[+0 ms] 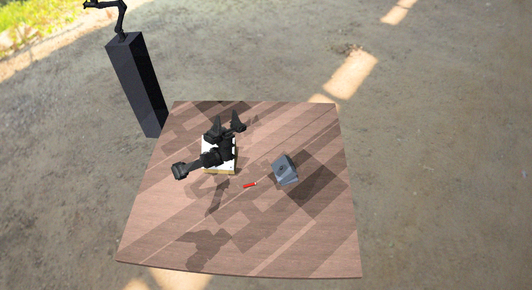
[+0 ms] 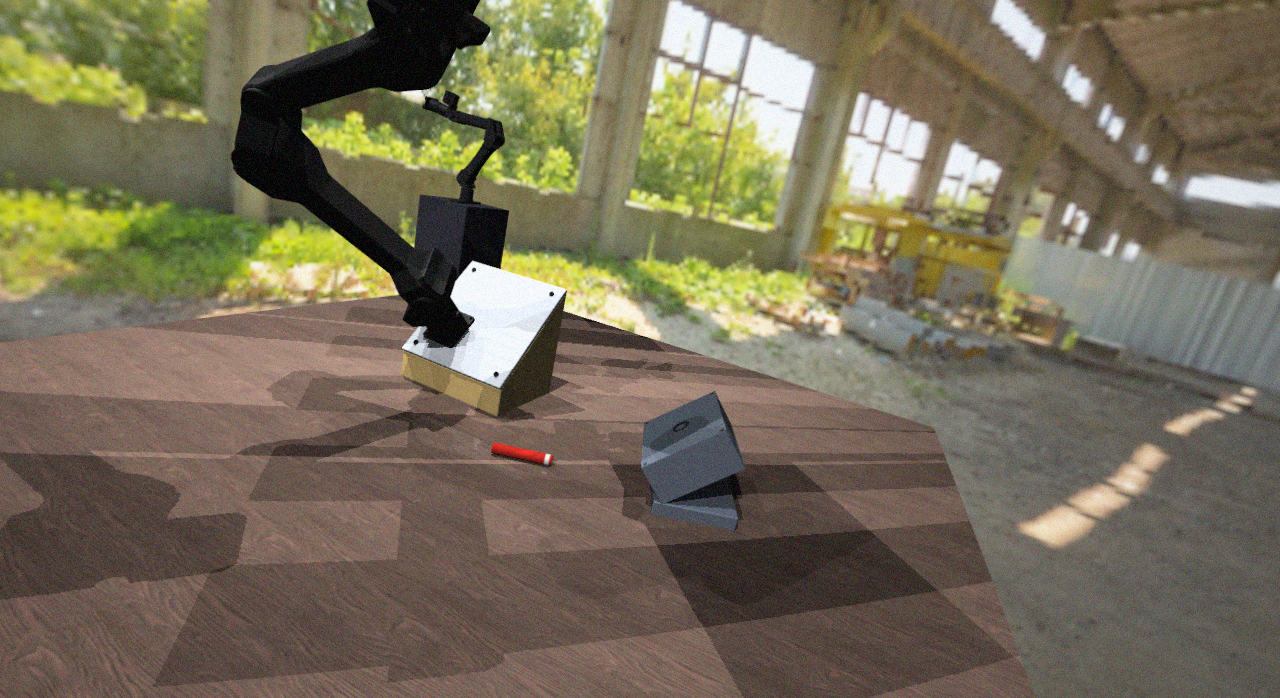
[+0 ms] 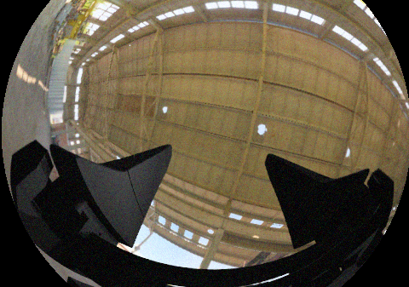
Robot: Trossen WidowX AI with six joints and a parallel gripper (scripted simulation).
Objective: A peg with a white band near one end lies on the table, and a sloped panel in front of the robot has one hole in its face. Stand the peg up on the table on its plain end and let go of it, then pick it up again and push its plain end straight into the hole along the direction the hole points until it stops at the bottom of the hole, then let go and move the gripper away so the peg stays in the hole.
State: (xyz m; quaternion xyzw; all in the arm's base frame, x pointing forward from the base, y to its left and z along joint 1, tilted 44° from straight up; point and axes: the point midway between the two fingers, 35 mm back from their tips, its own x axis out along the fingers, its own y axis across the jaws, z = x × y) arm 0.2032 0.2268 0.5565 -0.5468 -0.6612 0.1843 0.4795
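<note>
Right now my gripper tip is 50 mm short of the red peg, 110 mm to the right of it and 670 mm above it. Also, from my gripper tip: grey sloped panel 230 mm ahead, 190 mm to the left, 610 mm below.
</note>
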